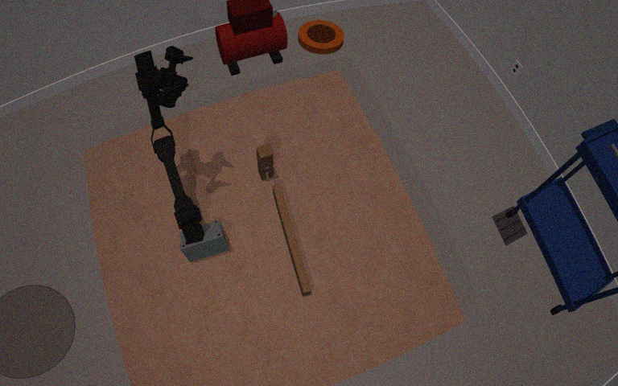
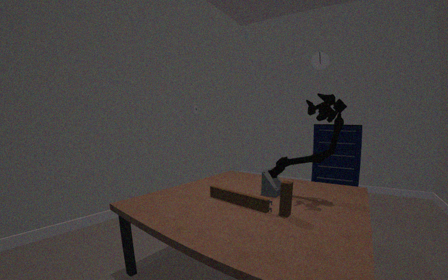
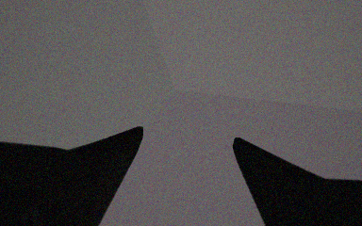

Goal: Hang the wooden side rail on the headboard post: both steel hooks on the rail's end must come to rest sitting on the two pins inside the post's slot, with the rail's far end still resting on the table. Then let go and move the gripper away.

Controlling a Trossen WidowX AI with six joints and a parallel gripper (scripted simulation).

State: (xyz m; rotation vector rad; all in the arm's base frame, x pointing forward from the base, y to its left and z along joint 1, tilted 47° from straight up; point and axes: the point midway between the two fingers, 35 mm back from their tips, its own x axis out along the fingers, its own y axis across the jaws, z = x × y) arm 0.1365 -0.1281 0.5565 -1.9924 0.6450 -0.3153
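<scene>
The headboard post is 200 mm ahead of my gripper tip, 50 mm to the right of it and 540 mm below it.
</scene>
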